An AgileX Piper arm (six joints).
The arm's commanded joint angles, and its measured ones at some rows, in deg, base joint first. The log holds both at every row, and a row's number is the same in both.
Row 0, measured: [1.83 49.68 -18.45 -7.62 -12.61 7.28]
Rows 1 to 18, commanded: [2.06 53.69 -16.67 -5.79 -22.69 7.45]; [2.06 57.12 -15.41 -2.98 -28.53 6.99]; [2.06 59.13 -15.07 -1.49 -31.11 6.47]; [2.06 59.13 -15.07 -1.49 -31.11 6.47]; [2.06 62.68 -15.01 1.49 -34.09 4.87]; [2.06 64.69 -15.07 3.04 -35.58 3.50]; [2.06 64.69 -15.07 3.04 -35.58 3.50]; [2.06 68.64 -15.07 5.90 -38.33 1.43]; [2.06 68.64 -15.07 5.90 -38.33 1.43]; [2.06 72.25 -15.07 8.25 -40.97 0.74]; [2.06 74.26 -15.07 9.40 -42.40 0.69]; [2.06 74.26 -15.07 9.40 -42.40 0.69]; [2.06 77.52 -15.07 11.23 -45.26 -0.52]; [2.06 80.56 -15.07 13.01 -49.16 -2.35]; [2.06 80.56 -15.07 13.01 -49.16 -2.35]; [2.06 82.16 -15.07 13.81 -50.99 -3.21]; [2.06 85.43 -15.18 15.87 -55.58 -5.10]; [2.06 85.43 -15.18 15.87 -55.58 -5.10]
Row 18, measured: [1.83 81.93 -15.30 12.95 -48.70 -2.29]
